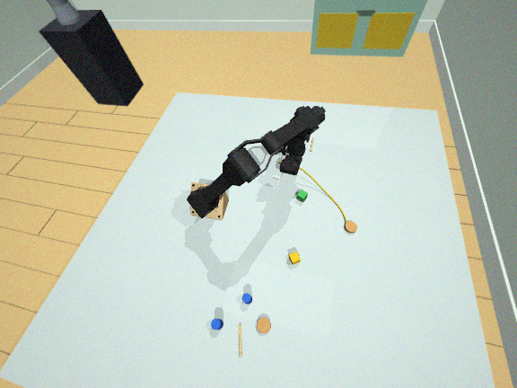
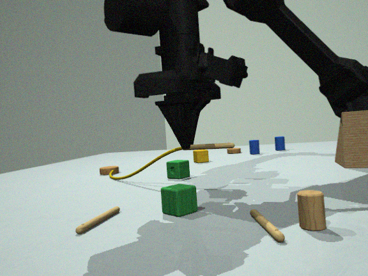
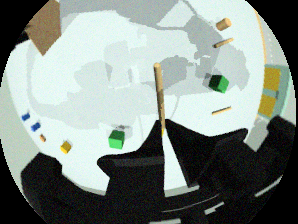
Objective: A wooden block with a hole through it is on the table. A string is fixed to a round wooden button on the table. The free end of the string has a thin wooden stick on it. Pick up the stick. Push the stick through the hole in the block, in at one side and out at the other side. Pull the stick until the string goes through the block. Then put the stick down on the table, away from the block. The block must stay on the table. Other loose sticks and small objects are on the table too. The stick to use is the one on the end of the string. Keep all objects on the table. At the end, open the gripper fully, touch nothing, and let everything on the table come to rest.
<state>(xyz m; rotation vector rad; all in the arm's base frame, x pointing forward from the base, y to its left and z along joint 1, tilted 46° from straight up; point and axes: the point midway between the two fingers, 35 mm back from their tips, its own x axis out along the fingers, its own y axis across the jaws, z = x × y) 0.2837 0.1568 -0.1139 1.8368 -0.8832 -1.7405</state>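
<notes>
Now: the yellow cube 50 mm ahead of my gripper tip, 340 mm to the right of it and 40 mm below it. From my gripper tip the other things lie so: wooden cylinder: 140 mm behind, 190 mm to the left, 40 mm below.
</notes>
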